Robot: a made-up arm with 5 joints.
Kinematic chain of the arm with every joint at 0, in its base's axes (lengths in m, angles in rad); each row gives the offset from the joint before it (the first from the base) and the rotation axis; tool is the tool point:
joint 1: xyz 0 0 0.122 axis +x
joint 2: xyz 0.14 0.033 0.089 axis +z
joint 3: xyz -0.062 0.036 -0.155 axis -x
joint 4: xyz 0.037 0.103 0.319 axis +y
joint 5: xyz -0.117 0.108 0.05 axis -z
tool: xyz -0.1 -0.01 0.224
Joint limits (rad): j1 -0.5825..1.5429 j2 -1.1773..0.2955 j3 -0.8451..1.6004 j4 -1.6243..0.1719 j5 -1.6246..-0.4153
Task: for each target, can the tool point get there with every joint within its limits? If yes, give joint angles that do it. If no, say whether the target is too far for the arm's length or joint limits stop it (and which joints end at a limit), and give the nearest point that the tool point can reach.
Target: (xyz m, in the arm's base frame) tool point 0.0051 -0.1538 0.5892
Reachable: yes | joints 1.2479 -0.7252 0.0621 -0.8759 -0.9835
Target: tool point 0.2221 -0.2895 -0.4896
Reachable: no: joint limits stop it (at a limit: joint 1, joint 2, joint 3, joint 4) | nearest point 0.1427 -0.4313 -0.1951 | short by 0.336 m
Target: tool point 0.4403 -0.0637 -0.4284
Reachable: no: joint limits stop it (at a limit: joint 1, joint 2, joint 3, joint 5) | nearest point 0.4187 0.3110 -0.3700 | short by 0.380 m
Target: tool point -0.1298 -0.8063 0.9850
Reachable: no: too far | nearest point -0.0139 -0.4130 0.6273 | short by 0.544 m
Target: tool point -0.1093 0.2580 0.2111
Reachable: yes | joints -0.3019 -0.5580 -0.5690 -1.4852 -1.1794
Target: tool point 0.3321 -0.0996 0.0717
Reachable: no: joint limits stop it (at a limit: joint 1, joint 2, joint 4, joint 5) | nearest point 0.1597 -0.0827 0.4771 | short by 0.441 m
